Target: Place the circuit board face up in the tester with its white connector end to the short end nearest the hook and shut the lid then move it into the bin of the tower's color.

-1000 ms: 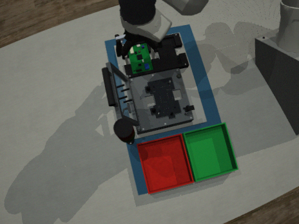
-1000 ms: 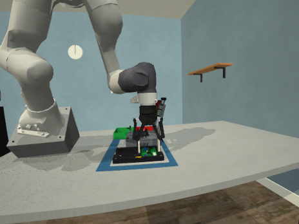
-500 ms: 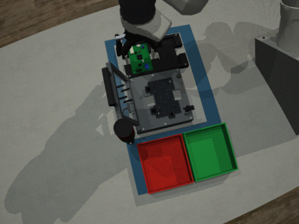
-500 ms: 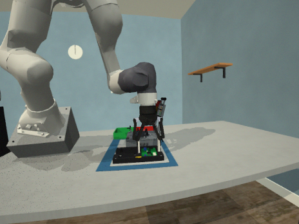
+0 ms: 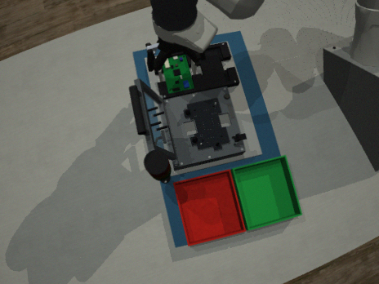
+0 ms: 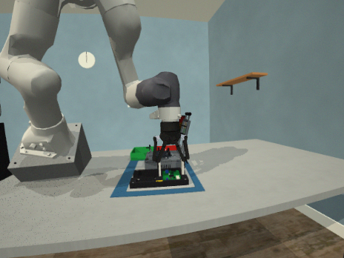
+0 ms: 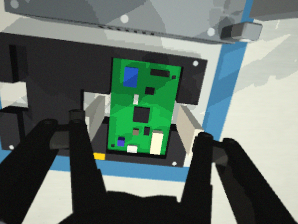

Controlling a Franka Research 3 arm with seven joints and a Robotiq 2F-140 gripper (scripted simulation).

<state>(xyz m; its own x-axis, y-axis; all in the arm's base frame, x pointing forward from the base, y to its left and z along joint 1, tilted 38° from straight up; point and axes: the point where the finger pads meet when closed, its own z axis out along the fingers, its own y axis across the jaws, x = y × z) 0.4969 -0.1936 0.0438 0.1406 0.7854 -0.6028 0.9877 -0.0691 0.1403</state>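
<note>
My hand is 20 mm above the green circuit board. Round my hand: latch hook: 70 mm behind, 240 mm to the left, 50 mm above; clear lid: 110 mm ahead, 160 mm to the left, 140 mm above; tester plate: 10 mm behind, 180 mm to the left, 30 mm above.
</note>
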